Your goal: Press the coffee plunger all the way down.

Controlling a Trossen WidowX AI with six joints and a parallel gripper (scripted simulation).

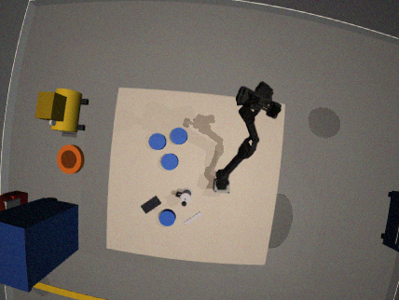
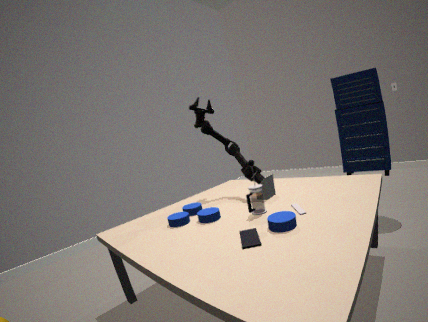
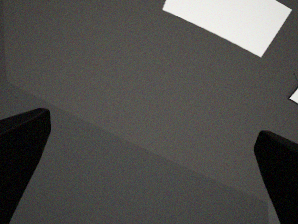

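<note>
The coffee press lies 590 mm below my gripper tip, 470 mm to the left of it and 350 mm ahead of it. From my gripper tip the other things lie so: flat black slab 720 mm below, 600 mm ahead, 570 mm to the left; small white bar 720 mm below, 670 mm to the left, 280 mm ahead.
</note>
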